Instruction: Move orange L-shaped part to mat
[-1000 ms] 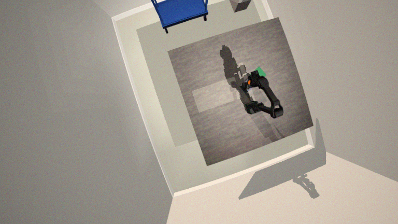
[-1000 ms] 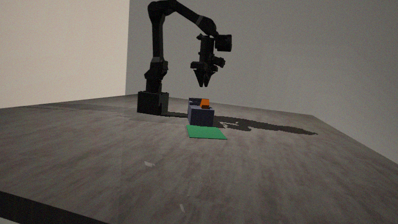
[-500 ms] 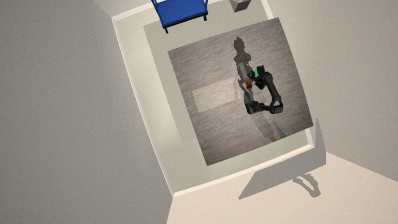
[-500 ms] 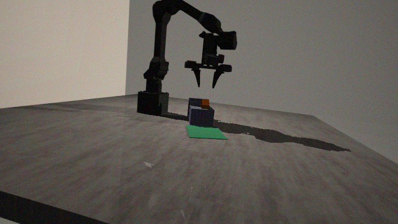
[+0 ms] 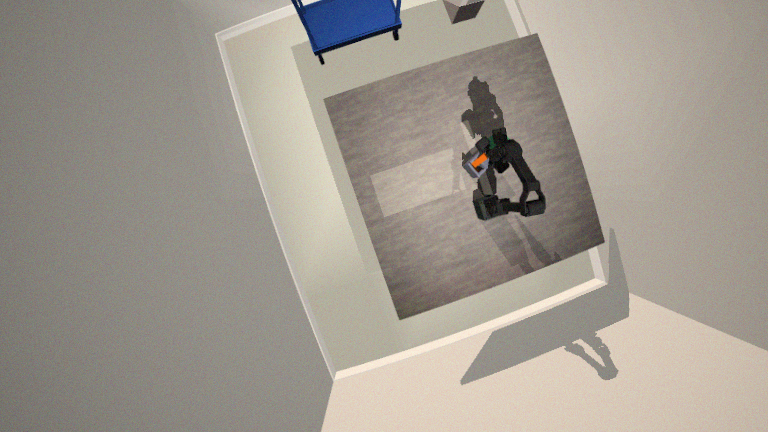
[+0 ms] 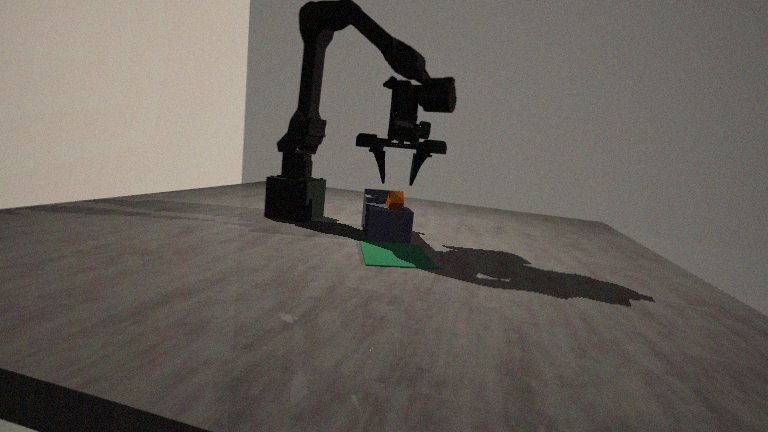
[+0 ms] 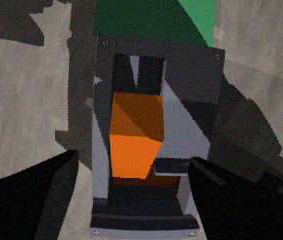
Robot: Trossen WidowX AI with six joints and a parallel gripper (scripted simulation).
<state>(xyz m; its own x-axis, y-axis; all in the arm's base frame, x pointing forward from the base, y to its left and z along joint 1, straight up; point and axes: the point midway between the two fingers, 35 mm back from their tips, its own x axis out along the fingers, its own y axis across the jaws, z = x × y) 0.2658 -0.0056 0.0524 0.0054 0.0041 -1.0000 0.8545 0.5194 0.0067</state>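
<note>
The orange L-shaped part is 30 mm behind my gripper tip, 20 mm to the left of it and 70 mm below it. From my gripper tip the other things lie so: green mat (60 mm ahead, 130 mm to the right, 130 mm below).
</note>
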